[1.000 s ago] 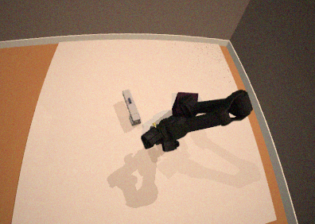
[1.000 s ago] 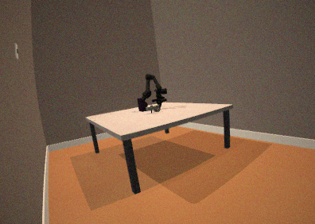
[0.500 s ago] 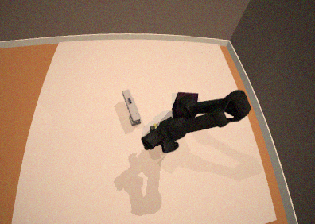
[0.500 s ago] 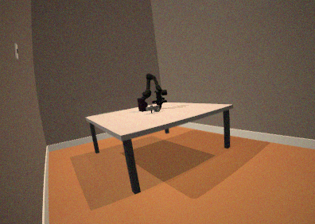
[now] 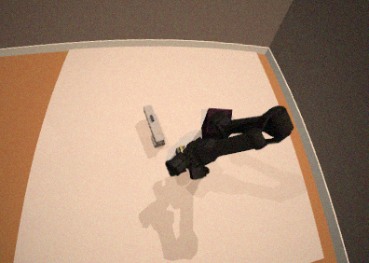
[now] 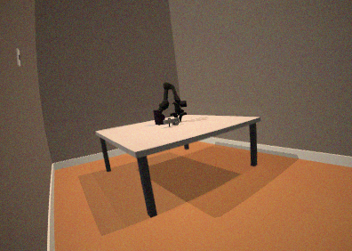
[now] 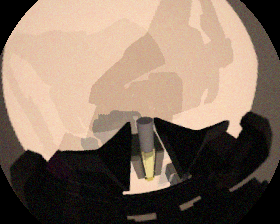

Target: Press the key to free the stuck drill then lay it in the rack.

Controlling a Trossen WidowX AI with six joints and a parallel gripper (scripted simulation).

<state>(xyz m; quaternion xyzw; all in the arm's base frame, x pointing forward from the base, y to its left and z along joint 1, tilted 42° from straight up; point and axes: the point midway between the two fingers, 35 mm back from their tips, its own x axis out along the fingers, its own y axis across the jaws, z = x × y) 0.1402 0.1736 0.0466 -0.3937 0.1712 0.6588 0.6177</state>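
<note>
Now: gripper tip 40 mm to the left of the yellow drill, 40 mm below it and 10 mm short of it. Round my gripper tip: blue key: 210 mm to the right, 140 mm ahead, 50 mm above; then grey holder block: 190 mm to the right, 140 mm ahead, 40 mm above.
</note>
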